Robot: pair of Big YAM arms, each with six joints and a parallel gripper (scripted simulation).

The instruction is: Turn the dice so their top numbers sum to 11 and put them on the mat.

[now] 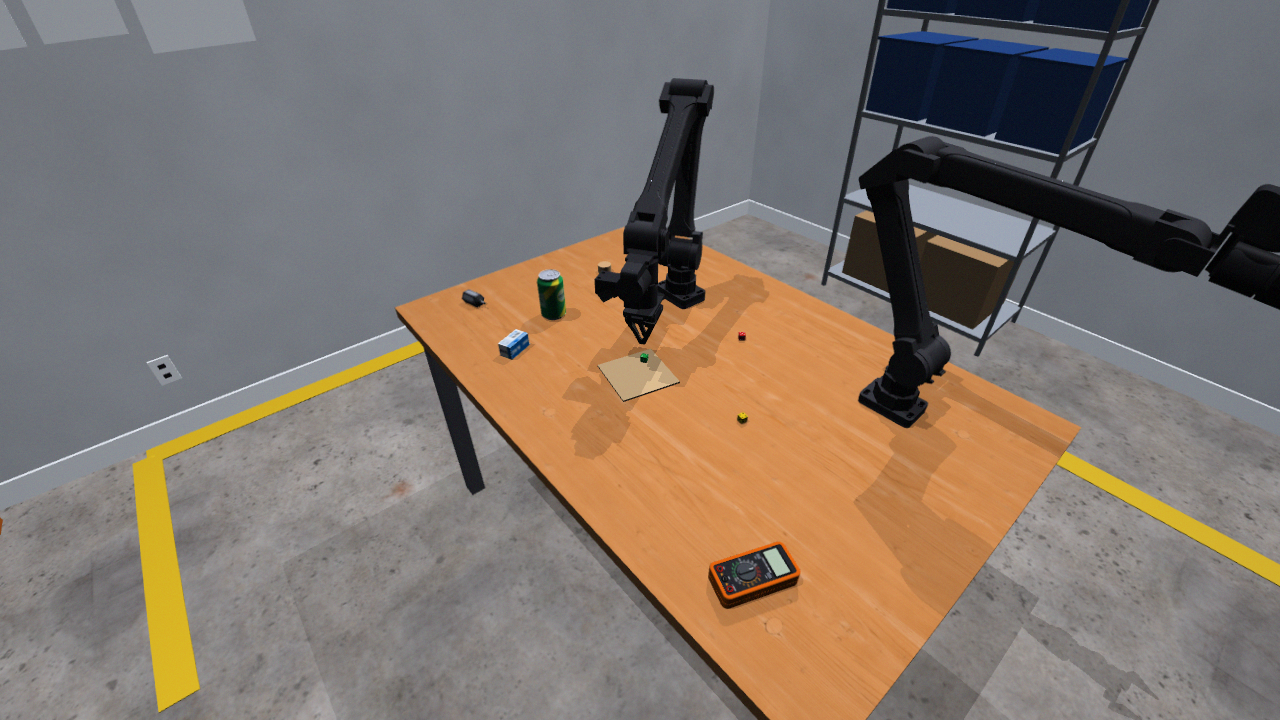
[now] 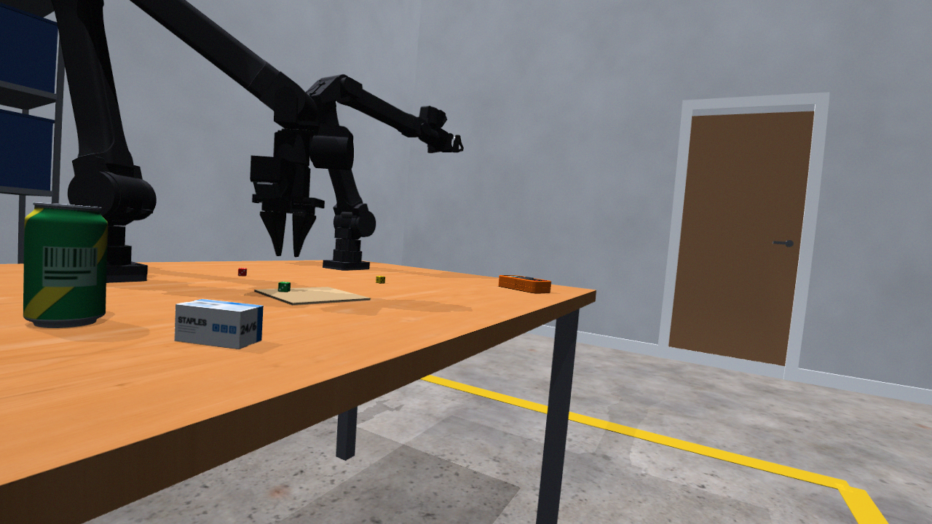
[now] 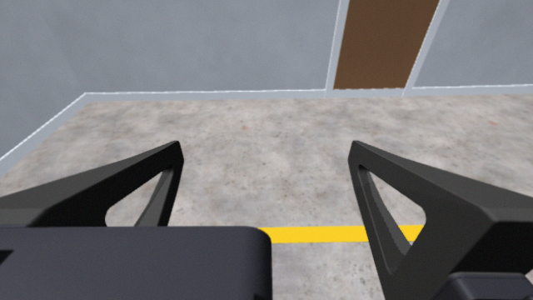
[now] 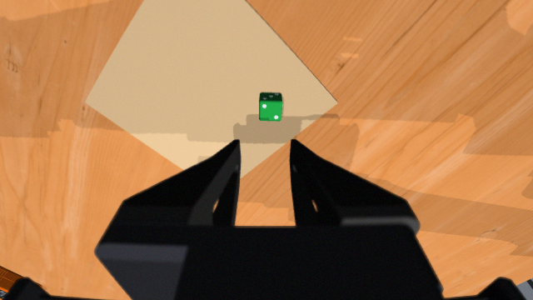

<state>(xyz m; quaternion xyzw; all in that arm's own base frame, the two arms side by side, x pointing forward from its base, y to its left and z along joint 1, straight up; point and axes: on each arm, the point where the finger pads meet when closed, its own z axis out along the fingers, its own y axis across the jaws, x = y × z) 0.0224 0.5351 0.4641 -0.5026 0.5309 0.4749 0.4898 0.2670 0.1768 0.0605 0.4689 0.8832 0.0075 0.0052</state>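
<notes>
The yellow die lies 280 mm to the left of my right hand, 60 mm below it and 10 mm behind it. Round my right hand: tan mat: 70 mm below, 40 mm ahead, 20 mm to the left; then red die: 240 mm behind, 100 mm to the left, 60 mm below; then green die: 60 mm below.
</notes>
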